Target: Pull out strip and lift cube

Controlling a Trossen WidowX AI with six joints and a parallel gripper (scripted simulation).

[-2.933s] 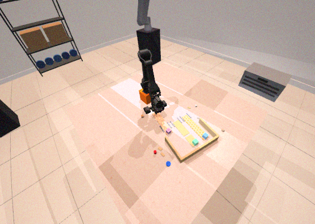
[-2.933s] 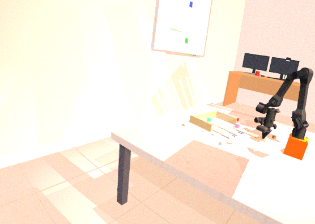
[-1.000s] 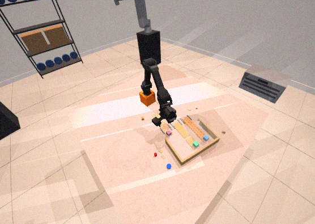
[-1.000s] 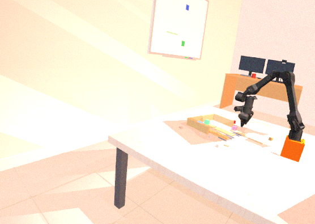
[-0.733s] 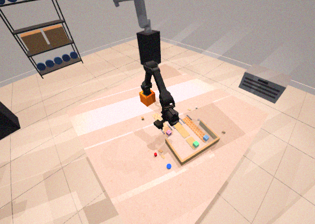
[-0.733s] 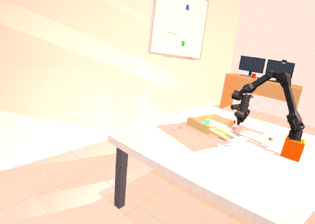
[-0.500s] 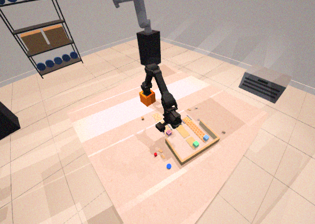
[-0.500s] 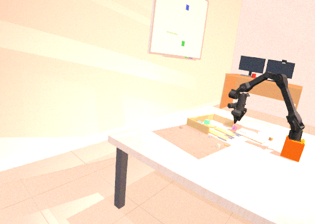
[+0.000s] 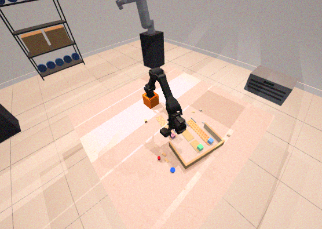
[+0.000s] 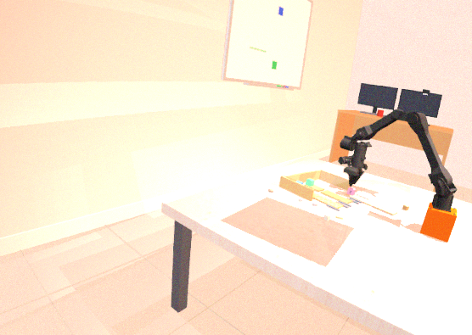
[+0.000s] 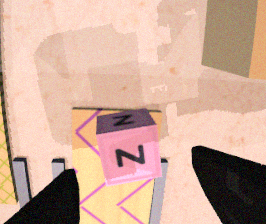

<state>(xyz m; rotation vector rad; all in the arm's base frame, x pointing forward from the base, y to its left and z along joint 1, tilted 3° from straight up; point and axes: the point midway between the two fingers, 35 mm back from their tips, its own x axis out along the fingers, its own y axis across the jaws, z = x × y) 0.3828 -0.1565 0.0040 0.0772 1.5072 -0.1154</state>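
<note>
The strip lies 11 cm behind my gripper tip, 4 cm to the left of it and 5 cm below it. The rest, counted from my gripper tip: red piece (3 cm ahead, 18 cm to the right, 4 cm below); blue disc (15 cm ahead, 18 cm to the right, 5 cm below).
</note>
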